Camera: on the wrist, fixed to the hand. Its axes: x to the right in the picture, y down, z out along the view.
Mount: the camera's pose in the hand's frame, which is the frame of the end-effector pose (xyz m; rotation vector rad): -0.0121 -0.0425 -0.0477 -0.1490 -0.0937 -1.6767
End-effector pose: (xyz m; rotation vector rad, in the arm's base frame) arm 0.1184 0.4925 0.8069 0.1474 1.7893 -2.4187
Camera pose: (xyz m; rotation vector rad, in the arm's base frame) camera 0.1236 0.5509 0.8349 1.0654 -1.1507 1.3019
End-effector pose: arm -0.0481 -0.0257 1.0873 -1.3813 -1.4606 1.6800
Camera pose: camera -0.0103 -0.0047 1.1358 0.1634 -1.8457 0.4830
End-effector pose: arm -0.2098 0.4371 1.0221 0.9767 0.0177 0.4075
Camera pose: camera -0.2164 0.4503 0.9588 0.5568 0.6620 -1.1593
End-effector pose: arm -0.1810 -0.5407 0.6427 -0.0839 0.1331 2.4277
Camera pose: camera -0.1429 -0.5221 0.5934 -0.0896 -0.1354 0.7582
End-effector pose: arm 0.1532 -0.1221 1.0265 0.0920 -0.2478 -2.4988
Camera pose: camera 0.1443 -0.0888 0.9714 -0.0802 -0.0315 2.0971
